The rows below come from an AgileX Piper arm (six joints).
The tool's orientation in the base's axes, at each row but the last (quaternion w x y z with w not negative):
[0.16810, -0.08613, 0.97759, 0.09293]
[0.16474, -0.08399, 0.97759, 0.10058]
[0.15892, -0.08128, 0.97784, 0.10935]
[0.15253, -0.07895, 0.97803, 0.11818]
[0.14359, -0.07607, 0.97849, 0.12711]
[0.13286, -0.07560, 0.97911, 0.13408]
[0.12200, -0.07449, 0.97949, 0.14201]
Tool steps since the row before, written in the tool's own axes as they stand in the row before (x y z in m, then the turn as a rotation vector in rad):
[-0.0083, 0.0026, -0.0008, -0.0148, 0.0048, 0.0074]
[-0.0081, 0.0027, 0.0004, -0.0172, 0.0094, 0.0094]
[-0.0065, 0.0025, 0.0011, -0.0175, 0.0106, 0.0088]
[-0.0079, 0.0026, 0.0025, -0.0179, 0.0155, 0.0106]
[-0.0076, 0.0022, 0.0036, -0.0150, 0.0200, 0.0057]
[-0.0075, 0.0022, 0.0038, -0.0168, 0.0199, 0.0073]
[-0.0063, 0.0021, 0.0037, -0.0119, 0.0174, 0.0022]
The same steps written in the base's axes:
[0.0069, 0.0035, 0.0040, 0.0151, 0.0082, -0.0010]
[0.0071, 0.0038, 0.0028, 0.0170, 0.0134, -0.0013]
[0.0059, 0.0035, 0.0016, 0.0169, 0.0145, -0.0004]
[0.0076, 0.0041, 0.0007, 0.0169, 0.0197, -0.0009]
[0.0077, 0.0039, -0.0006, 0.0120, 0.0224, 0.0038]
[0.0077, 0.0040, -0.0009, 0.0141, 0.0229, 0.0028]
[0.0065, 0.0038, -0.0013, 0.0088, 0.0185, 0.0056]

